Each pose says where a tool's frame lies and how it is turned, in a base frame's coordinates. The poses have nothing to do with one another.
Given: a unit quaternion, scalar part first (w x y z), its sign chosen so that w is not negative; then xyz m.
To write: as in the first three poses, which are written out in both.
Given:
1: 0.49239, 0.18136, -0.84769, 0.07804, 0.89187, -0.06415, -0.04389
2: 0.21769, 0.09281, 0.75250, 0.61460, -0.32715, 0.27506, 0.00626
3: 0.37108, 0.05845, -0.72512, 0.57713, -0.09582, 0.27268, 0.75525
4: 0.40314, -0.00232, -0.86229, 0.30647, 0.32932, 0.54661, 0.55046
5: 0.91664, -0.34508, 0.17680, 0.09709, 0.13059, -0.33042, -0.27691
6: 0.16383, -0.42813, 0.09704, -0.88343, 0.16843, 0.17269, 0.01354
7: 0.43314, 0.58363, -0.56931, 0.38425, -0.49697, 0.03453, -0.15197
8: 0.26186, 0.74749, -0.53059, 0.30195, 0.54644, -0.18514, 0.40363
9: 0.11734, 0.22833, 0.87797, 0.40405, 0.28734, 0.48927, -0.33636
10: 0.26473, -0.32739, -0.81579, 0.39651, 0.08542, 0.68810, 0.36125
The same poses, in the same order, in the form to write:
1: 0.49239, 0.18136, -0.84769, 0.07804, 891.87, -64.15, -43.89
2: 0.21769, 0.09281, 0.75250, 0.61460, -327.15, 275.06, 6.26
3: 0.37108, 0.05845, -0.72512, 0.57713, -95.82, 272.68, 755.25
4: 0.40314, -0.00232, -0.86229, 0.30647, 329.32, 546.61, 550.46
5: 0.91664, -0.34508, 0.17680, 0.09709, 130.59, -330.42, -276.91
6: 0.16383, -0.42813, 0.09704, -0.88343, 168.43, 172.69, 13.54
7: 0.43314, 0.58363, -0.56931, 0.38425, -496.97, 34.53, -151.97
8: 0.26186, 0.74749, -0.53059, 0.30195, 546.44, -185.14, 403.63
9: 0.11734, 0.22833, 0.87797, 0.40405, 287.34, 489.27, -336.36
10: 0.26473, -0.32739, -0.81579, 0.39651, 85.42, 688.10, 361.25
